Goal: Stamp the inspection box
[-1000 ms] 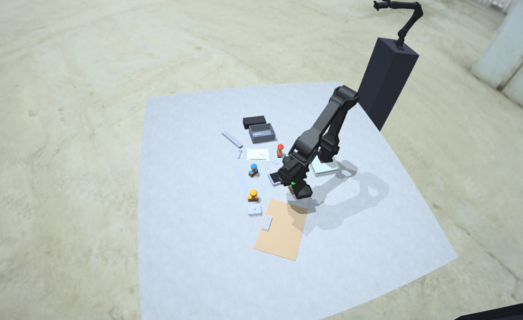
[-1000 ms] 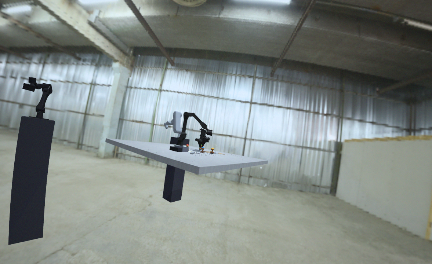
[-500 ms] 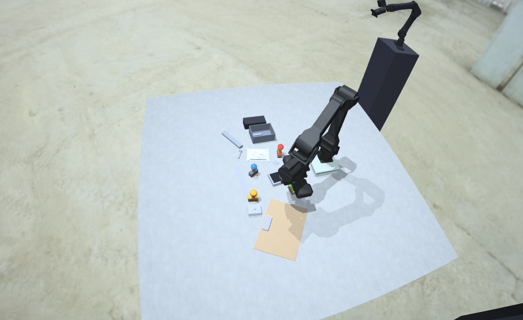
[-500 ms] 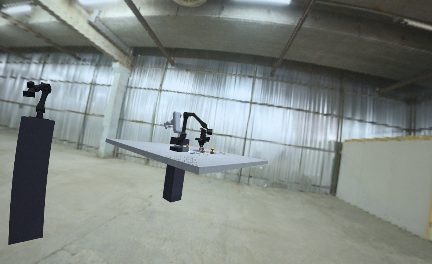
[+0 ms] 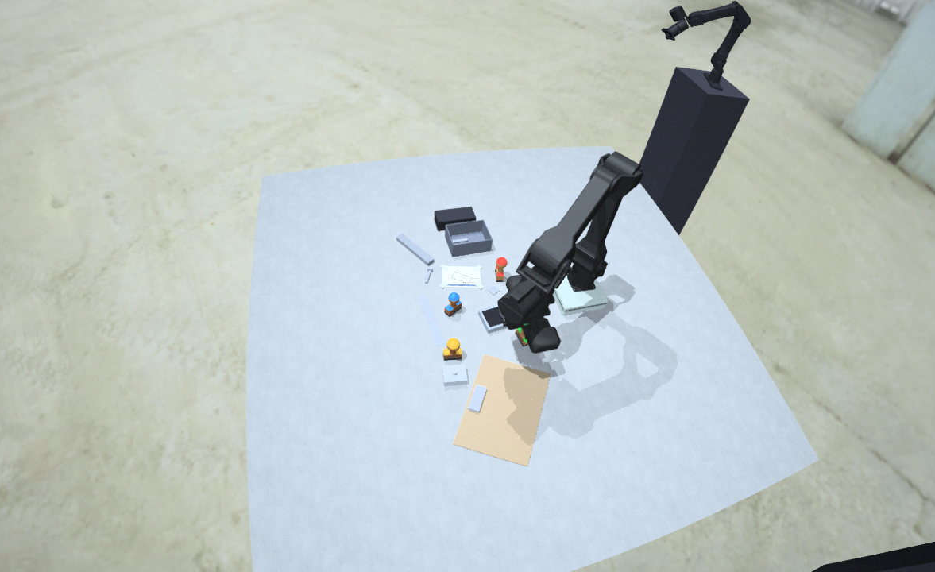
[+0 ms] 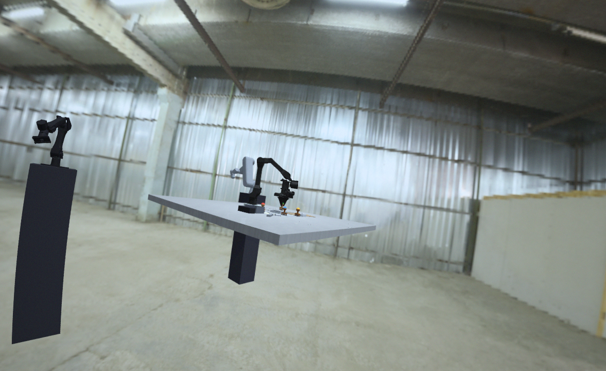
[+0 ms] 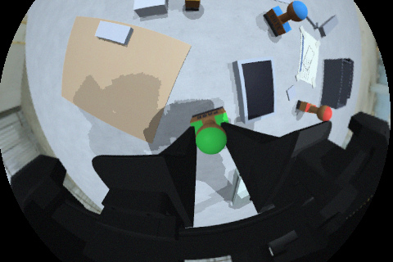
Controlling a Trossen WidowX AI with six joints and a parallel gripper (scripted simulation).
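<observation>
Right now the ink pad is 8 cm to the right of my gripper tip, 5 cm below it and 3 cm ahead of it. Also, from my gripper tip: white block 17 cm ahead, 6 cm to the left, 4 cm below; then green-knobbed stamp 1 cm below; then yellow-knobbed stamp 16 cm ahead, 4 cm below.
</observation>
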